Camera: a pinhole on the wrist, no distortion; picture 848 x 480 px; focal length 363.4 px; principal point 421.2 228.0 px. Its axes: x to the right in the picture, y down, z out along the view. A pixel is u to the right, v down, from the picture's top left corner.
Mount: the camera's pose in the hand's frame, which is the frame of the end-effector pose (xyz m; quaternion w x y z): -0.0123 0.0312 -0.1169 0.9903 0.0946 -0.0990 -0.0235
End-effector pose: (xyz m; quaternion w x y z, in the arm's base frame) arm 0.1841 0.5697 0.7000 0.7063 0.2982 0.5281 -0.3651
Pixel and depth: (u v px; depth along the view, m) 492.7 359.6 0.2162
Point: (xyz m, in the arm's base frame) 0.2970 0.5163 0.7440
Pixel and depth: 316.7 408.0 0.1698
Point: 0.2675 0.5928 0.8057
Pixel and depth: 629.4 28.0 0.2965
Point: 0.1283 0.3068 0.6511
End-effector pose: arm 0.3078 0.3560 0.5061 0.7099 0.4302 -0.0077 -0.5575
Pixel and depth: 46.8 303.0 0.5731
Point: -0.0630 0.7098 1.1023
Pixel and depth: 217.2 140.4 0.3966
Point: -0.0050 0.4817 0.7063
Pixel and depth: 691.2 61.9 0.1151
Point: 0.2885 0.3181 0.4551
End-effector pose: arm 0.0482 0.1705 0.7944 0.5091 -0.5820 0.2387 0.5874
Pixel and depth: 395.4 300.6 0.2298
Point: -0.0455 0.2301 0.8740
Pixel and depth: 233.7 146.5 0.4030
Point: -0.0017 0.3045 1.1530
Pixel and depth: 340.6 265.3 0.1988
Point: -0.0167 0.1947 0.8913
